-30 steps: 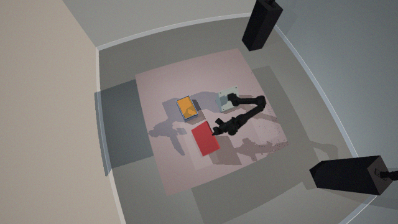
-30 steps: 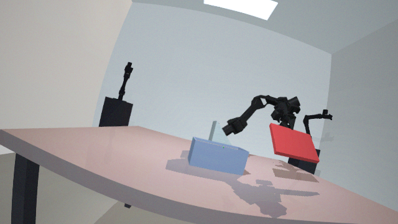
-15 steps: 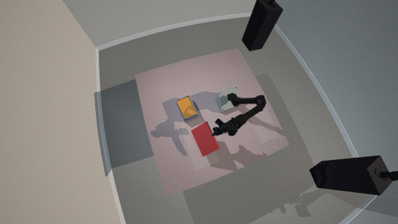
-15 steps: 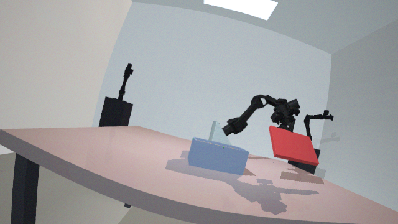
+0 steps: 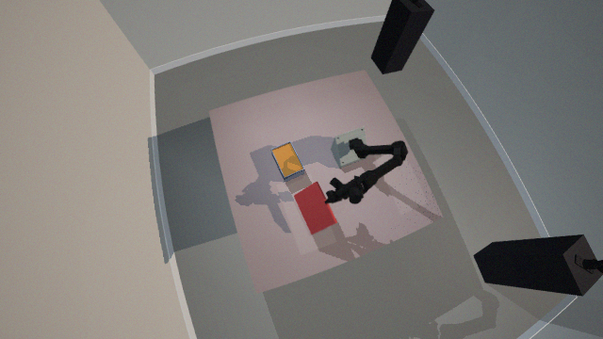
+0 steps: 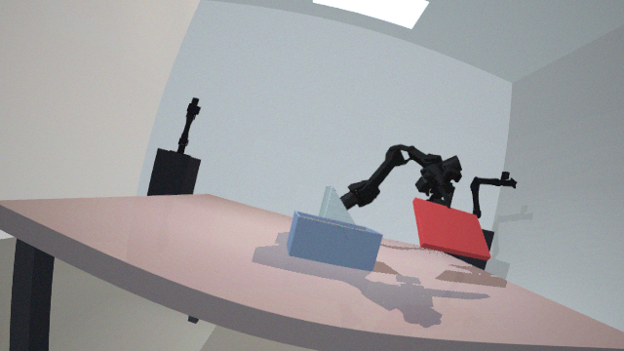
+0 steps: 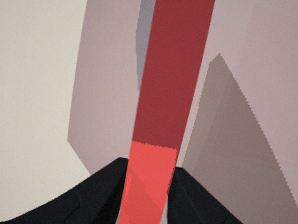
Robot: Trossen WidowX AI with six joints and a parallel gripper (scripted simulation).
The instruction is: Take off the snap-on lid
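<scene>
My gripper tip is 60 mm short of the lid and 50 mm above it. Round my gripper tip: blue storage box 90 mm ahead, 350 mm to the right, 150 mm below.
</scene>
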